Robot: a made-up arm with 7 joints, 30 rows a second.
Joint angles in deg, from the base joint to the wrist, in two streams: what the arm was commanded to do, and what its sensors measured. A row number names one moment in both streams.
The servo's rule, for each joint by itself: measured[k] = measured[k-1] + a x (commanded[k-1-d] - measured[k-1]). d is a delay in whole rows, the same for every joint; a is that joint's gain. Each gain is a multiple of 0.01, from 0.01 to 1. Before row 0 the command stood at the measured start. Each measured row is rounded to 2 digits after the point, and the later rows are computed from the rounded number. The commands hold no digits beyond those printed.
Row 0, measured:
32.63, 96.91, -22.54, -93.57, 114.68, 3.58, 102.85
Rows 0 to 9, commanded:
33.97, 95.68, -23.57, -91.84, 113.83, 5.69, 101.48
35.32, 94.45, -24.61, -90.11, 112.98, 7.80, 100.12
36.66, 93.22, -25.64, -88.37, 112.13, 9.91, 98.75
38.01, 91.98, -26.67, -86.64, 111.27, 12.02, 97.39
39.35, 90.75, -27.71, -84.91, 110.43, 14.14, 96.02
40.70, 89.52, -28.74, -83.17, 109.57, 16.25, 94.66
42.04, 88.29, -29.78, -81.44, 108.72, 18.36, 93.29
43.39, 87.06, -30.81, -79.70, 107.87, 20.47, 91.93
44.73, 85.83, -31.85, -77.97, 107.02, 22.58, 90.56
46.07, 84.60, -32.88, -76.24, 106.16, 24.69, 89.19
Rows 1 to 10, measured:
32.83, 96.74, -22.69, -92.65, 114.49, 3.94, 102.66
33.20, 96.42, -22.98, -91.30, 114.16, 4.60, 102.30
33.72, 95.97, -23.38, -89.75, 113.71, 5.50, 101.80
34.36, 95.41, -23.87, -88.10, 113.17, 6.61, 101.18
35.11, 94.76, -24.45, -86.41, 112.57, 7.89, 100.46
35.95, 94.03, -25.09, -84.69, 111.91, 9.31, 99.65
36.86, 93.23, -25.79, -82.97, 111.21, 10.85, 98.76
37.84, 92.37, -26.54, -81.24, 110.48, 12.49, 97.80
38.87, 91.45, -27.34, -79.51, 109.72, 14.21, 96.79
39.95, 90.49, -28.17, -77.78, 108.94, 15.99, 95.73
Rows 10 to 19, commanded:
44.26, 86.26, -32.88, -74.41, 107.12, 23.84, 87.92
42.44, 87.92, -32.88, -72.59, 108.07, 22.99, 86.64
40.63, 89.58, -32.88, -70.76, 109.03, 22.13, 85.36
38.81, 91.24, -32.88, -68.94, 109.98, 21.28, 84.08
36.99, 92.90, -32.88, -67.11, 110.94, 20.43, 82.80
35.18, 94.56, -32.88, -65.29, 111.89, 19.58, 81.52
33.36, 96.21, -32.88, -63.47, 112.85, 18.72, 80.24
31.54, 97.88, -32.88, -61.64, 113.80, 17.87, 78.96
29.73, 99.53, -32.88, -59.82, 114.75, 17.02, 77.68
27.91, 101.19, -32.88, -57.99, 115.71, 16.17, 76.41
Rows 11 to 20, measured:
40.60, 89.90, -28.88, -75.99, 108.54, 17.32, 94.64
40.88, 89.62, -29.48, -74.19, 108.44, 18.28, 93.52
40.84, 89.61, -29.99, -72.37, 108.57, 18.93, 92.38
40.54, 89.84, -30.42, -70.55, 108.88, 19.33, 91.22
40.01, 90.27, -30.79, -68.73, 109.33, 19.52, 90.04
39.29, 90.87, -31.10, -66.91, 109.89, 19.53, 88.85
38.40, 91.62, -31.37, -65.09, 110.54, 19.39, 87.64
37.37, 92.50, -31.60, -63.26, 111.26, 19.13, 86.42
36.22, 93.48, -31.79, -61.44, 112.03, 18.77, 85.20
34.97, 94.56, -31.95, -59.61, 112.84, 18.33, 83.97

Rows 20 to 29, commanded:
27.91, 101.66, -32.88, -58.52, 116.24, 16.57, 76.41
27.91, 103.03, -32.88, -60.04, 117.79, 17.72, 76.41
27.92, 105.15, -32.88, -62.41, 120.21, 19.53, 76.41
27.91, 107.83, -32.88, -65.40, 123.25, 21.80, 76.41
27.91, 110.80, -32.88, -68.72, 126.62, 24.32, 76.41
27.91, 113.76, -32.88, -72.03, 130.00, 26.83, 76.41
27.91, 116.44, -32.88, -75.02, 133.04, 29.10, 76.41
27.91, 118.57, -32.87, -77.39, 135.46, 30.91, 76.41
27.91, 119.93, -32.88, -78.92, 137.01, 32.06, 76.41
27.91, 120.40, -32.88, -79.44, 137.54, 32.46, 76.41
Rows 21 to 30, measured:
33.91, 95.55, -32.09, -59.03, 113.59, 18.03, 82.91
33.01, 96.60, -32.21, -59.57, 114.51, 17.98, 82.00
32.25, 97.80, -32.31, -61.08, 115.76, 18.24, 81.22
31.60, 99.20, -32.40, -63.37, 117.41, 18.85, 80.55
31.05, 100.82, -32.47, -66.21, 119.44, 19.78, 79.97
30.58, 102.63, -32.53, -69.29, 121.76, 20.98, 79.47
30.18, 104.56, -32.58, -72.33, 124.24, 22.36, 79.04
29.84, 106.52, -32.62, -75.01, 126.71, 23.81, 78.67
29.55, 108.40, -32.66, -77.08, 128.98, 25.21, 78.35
29.30, 110.08, -32.69, -78.33, 130.86, 26.44, 78.08

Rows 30 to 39, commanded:
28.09, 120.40, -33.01, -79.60, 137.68, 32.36, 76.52
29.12, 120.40, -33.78, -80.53, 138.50, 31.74, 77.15
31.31, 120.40, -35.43, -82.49, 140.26, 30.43, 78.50
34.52, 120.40, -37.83, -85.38, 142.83, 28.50, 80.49
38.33, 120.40, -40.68, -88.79, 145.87, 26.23, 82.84
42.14, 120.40, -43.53, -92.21, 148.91, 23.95, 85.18
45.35, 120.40, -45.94, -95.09, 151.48, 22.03, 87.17
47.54, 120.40, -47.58, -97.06, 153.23, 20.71, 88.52
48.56, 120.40, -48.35, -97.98, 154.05, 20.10, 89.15
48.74, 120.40, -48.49, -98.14, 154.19, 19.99, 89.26
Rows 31 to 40, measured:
29.12, 111.52, -32.74, -79.00, 132.36, 27.45, 77.86
29.12, 112.76, -32.90, -79.81, 133.71, 28.18, 77.76
29.45, 113.83, -33.28, -81.23, 135.15, 28.56, 77.86
30.21, 114.75, -33.96, -83.43, 136.84, 28.55, 78.23
31.43, 115.54, -34.97, -86.27, 138.83, 28.16, 78.88
33.04, 116.22, -36.25, -89.42, 141.05, 27.44, 79.76
34.89, 116.81, -37.70, -92.43, 143.34, 26.52, 80.80
36.79, 117.31, -39.18, -94.88, 145.52, 25.53, 81.88
38.56, 117.74, -40.56, -96.52, 147.40, 24.61, 82.90
40.09, 118.11, -41.75, -97.38, 148.89, 23.82, 83.79

